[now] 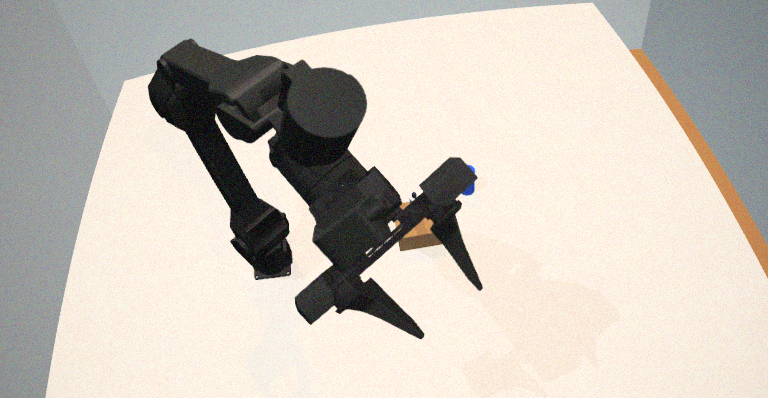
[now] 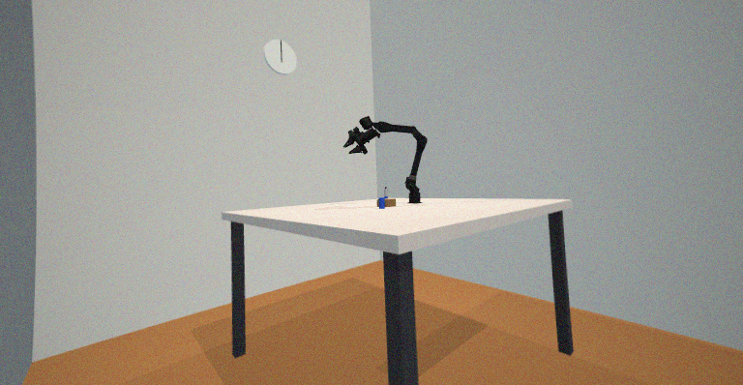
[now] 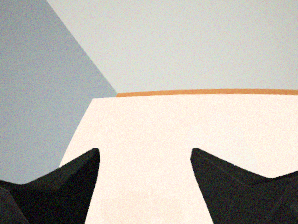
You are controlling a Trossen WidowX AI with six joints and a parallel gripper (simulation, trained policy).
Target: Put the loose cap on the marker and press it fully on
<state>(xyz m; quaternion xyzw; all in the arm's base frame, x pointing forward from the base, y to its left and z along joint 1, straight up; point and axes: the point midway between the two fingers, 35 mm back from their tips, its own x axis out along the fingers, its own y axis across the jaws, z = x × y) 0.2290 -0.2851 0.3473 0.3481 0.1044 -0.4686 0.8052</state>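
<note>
Now: gripper tip 39 cm to the right of the blue cap, 30 cm above it and 10 cm short of it. From my gripper tip the other things lie so: tan holder block (33 cm to the left, 31 cm below); then grey marker (33 cm to the left, 25 cm below).
</note>
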